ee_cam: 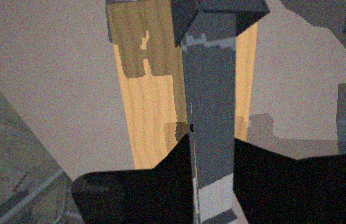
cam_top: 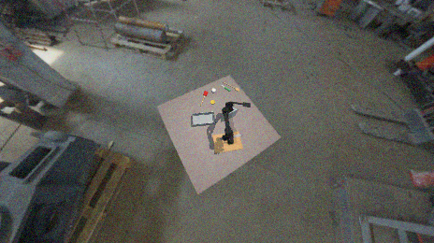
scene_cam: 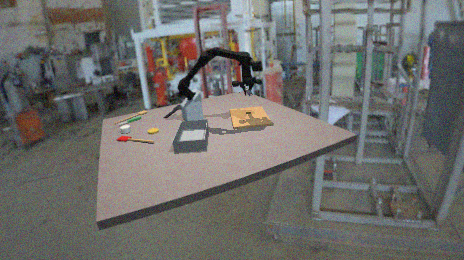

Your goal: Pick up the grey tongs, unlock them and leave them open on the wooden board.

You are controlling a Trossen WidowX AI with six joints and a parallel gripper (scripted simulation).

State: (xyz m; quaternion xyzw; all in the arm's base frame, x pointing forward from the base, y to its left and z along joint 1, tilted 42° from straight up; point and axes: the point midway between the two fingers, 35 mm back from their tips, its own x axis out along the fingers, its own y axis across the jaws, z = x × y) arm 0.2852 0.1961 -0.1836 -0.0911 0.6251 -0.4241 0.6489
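My gripper tip is 150 mm above the wooden board, 10 mm to the right of it and 10 mm past it. Round my gripper tip: red-headed tool (740 mm to the right, 180 mm behind, 150 mm below); then roasting tin (430 mm to the right, 130 mm below, 50 mm ahead).
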